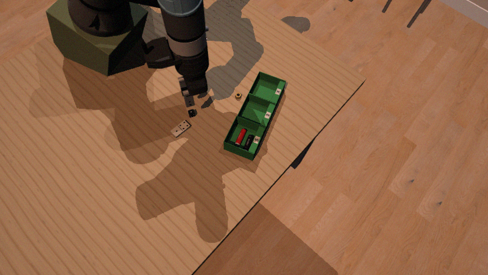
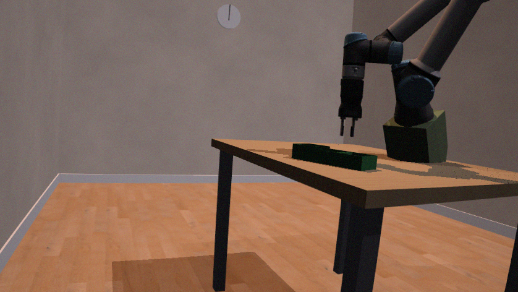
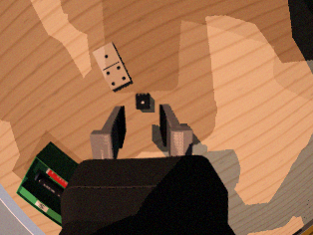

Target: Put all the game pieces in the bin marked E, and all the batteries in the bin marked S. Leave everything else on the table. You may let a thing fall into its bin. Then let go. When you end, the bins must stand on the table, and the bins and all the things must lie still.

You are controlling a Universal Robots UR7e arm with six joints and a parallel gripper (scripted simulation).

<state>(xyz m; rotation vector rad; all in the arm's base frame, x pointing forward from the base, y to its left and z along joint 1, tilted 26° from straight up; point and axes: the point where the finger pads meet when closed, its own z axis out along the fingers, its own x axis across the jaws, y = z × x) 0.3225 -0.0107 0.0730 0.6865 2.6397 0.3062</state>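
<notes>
The black die lies 9 cm below my hand. Also, from my hand: red battery: 15 cm ahead, 8 cm below, 4 cm to the left; then brass nut: 14 cm to the left, 9 cm below, 5 cm ahead; then domino: 9 cm below, 5 cm to the right, 1 cm ahead.
</notes>
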